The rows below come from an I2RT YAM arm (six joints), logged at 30 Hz.
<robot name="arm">
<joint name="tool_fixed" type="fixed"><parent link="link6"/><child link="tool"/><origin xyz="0 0 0" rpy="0 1.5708 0"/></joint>
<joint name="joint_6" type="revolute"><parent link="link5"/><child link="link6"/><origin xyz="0.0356 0 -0.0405" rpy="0 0 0"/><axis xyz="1 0 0"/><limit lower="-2.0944" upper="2.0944"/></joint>
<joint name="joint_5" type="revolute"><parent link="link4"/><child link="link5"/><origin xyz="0.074 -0.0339 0.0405" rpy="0 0 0"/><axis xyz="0 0 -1"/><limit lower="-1.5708" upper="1.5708"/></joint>
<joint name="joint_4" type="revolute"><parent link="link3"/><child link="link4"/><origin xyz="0.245 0.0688 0.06" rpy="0 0 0"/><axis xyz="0 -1 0"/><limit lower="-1.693" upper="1.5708"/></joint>
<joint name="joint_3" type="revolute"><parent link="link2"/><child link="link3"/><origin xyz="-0.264 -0.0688 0" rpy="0 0 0"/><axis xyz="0 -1 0"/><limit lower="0" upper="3.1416"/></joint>
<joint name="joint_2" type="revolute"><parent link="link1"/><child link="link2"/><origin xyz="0.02 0.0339 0.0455" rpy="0 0 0"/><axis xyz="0 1 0"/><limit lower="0" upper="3.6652"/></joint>
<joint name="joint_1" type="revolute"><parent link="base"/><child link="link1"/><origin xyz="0 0 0.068" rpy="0 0 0"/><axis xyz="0 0 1"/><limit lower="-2.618" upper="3.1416"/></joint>
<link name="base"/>
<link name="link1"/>
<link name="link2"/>
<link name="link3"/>
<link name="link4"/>
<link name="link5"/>
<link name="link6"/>
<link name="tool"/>
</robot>
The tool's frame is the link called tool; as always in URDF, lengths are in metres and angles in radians.
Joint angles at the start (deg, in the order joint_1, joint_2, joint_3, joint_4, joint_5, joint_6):
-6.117, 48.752, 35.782, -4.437, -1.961, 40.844
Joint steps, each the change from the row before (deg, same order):
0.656, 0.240, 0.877, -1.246, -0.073, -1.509
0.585, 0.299, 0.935, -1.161, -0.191, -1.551
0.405, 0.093, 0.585, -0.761, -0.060, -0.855
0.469, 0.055, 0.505, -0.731, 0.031, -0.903
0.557, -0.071, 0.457, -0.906, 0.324, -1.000
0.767, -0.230, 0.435, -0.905, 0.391, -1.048
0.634, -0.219, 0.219, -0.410, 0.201, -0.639
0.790, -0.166, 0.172, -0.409, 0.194, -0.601
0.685, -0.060, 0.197, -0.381, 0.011, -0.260
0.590, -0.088, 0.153, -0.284, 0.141, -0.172
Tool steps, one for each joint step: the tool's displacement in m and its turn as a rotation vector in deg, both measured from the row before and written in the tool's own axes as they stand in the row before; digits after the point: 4 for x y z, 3 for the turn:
-0.0003, 0.0034, -0.0003, -0.138, 0.920, -1.687
-0.0008, 0.0035, -0.0002, -0.252, 0.881, -1.715
-0.0006, 0.0023, -0.0005, -0.186, 0.487, -0.974
-0.0002, 0.0022, -0.0006, -0.161, 0.476, -1.044
0.0001, 0.0021, -0.0010, 0.059, 0.430, -1.170
0.0004, 0.0028, -0.0016, -0.133, 0.392, -1.298
0.0004, 0.0023, -0.0012, -0.342, 0.201, -0.853
0.0010, 0.0025, -0.0010, -0.419, 0.364, -0.866
0.0008, 0.0023, -0.0006, -0.464, 0.450, -0.490
0.0006, 0.0019, -0.0006, -0.324, 0.261, -0.372

